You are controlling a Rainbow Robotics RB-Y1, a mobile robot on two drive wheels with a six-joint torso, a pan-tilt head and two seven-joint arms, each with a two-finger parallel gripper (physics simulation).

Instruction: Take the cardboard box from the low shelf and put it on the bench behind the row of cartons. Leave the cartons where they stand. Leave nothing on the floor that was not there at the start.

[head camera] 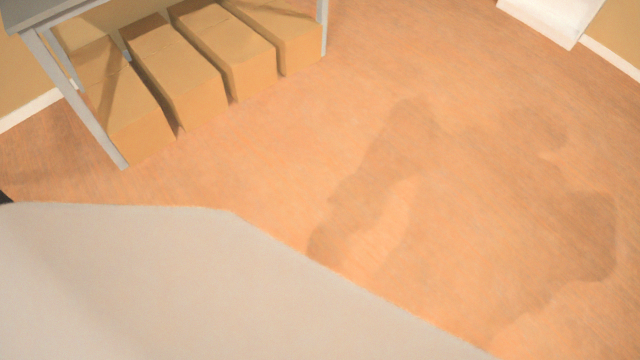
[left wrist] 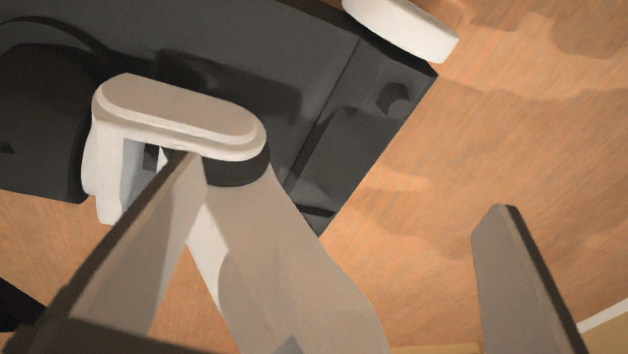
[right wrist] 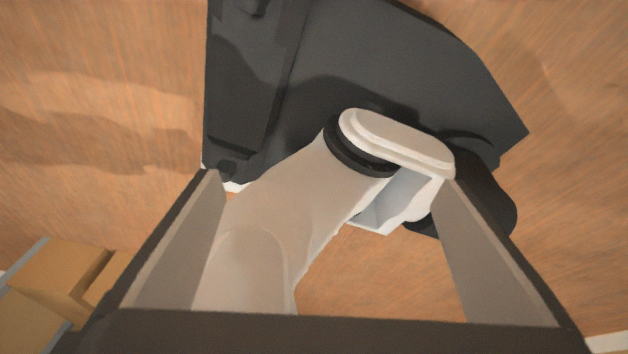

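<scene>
The grey bench stands at the upper left of the head view, with part of its top and its legs showing. The row of cartons on its top does not show. The cardboard box of the task cannot be made out. The base of a white shelf unit shows at the top right, its shelves out of frame. My left gripper is open and empty, with my own arm and dark base behind it. My right gripper is open and empty too, also with my own arm and base behind it.
Several long brown boxes lie side by side on the floor under the bench. Brown boxes also show at the lower left of the right wrist view. My pale body fills the lower left of the head view. Shadows fall on the wood floor.
</scene>
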